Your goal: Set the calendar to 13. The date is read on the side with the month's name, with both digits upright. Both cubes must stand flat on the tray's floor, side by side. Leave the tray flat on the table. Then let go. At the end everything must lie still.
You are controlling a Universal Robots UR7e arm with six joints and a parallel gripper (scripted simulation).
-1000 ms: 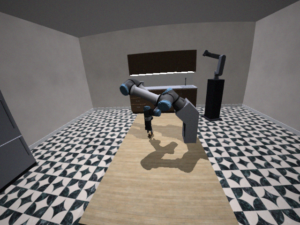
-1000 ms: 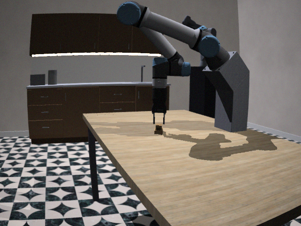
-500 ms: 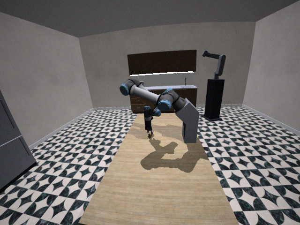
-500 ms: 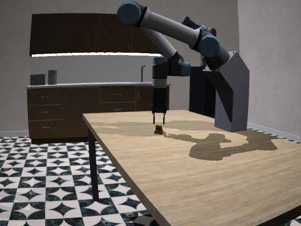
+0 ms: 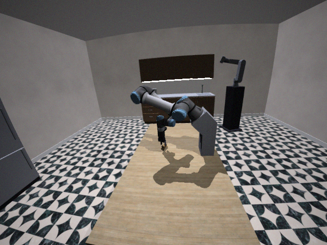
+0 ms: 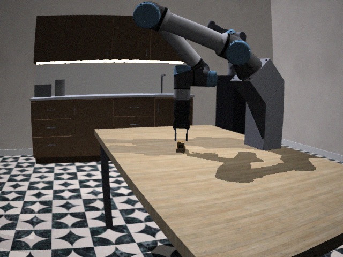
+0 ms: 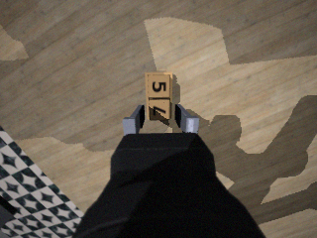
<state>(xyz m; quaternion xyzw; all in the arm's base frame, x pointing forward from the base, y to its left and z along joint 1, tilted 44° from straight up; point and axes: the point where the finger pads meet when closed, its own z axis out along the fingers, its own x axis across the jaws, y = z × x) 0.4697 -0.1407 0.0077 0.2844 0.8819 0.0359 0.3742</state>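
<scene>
Now: hand 1 cm past the wooden tray, 1 cm to the left of it and 6 cm above it.
</scene>
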